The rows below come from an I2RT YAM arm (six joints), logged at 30 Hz.
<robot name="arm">
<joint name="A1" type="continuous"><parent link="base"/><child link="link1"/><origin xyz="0.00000 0.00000 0.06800" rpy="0.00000 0.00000 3.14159"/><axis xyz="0 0 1"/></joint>
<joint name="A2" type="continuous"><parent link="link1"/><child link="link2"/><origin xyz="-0.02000 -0.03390 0.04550" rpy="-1.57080 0.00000 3.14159"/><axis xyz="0 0 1"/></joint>
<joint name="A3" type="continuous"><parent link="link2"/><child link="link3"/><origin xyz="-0.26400 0.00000 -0.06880" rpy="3.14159 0.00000 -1.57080"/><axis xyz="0 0 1"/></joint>
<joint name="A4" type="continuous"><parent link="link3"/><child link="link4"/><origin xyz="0.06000 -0.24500 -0.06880" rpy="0.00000 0.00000 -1.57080"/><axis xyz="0 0 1"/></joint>
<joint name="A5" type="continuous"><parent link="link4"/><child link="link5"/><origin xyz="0.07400 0.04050 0.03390" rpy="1.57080 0.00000 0.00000"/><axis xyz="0 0 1"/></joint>
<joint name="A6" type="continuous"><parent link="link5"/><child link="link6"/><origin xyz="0.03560 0.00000 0.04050" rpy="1.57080 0.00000 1.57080"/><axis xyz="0 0 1"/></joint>
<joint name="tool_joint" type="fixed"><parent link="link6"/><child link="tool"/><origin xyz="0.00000 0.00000 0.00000" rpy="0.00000 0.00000 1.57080"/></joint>
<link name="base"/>
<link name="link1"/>
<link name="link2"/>
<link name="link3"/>
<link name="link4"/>
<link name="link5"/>
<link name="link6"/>
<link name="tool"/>
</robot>
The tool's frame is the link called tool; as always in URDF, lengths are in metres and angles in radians. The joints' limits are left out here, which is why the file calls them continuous.
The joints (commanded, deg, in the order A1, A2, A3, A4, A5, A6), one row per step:
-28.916, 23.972, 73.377, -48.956, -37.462, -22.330
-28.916, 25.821, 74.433, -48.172, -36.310, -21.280
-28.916, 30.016, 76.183, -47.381, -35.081, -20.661
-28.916, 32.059, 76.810, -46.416, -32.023, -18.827
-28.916, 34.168, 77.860, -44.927, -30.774, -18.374
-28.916, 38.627, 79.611, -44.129, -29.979, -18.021
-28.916, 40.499, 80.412, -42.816, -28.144, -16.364
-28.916, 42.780, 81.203, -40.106, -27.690, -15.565
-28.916, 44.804, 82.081, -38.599, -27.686, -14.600
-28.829, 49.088, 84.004, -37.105, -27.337, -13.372
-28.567, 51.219, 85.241, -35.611, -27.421, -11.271
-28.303, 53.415, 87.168, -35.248, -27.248, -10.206
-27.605, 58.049, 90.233, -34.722, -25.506, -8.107
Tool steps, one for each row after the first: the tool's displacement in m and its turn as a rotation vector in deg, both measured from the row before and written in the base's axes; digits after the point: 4 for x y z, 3 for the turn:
0.0060, -0.0039, 0.0061, 1.052, 0.149, -1.145
0.0162, -0.0097, 0.0089, 1.407, 1.525, -1.232
0.0091, -0.0068, 0.0040, 1.979, 0.580, -3.095
0.0082, -0.0053, 0.0064, 0.217, -0.341, -1.258
0.0192, -0.0111, 0.0064, 1.250, 1.696, -0.806
0.0082, -0.0057, 0.0043, 1.454, -0.160, -1.909
0.0108, -0.0062, 0.0061, 0.193, -1.073, -0.482
0.0091, -0.0050, 0.0043, 0.790, -0.336, -0.026
0.0196, -0.0108, 0.0052, 1.636, 0.735, -0.295
0.0094, -0.0045, 0.0048, 1.814, -0.575, 0.284
0.0080, -0.0038, 0.0056, 1.016, -0.101, 0.066
0.0206, -0.0100, 0.0053, 2.532, 0.893, -1.109

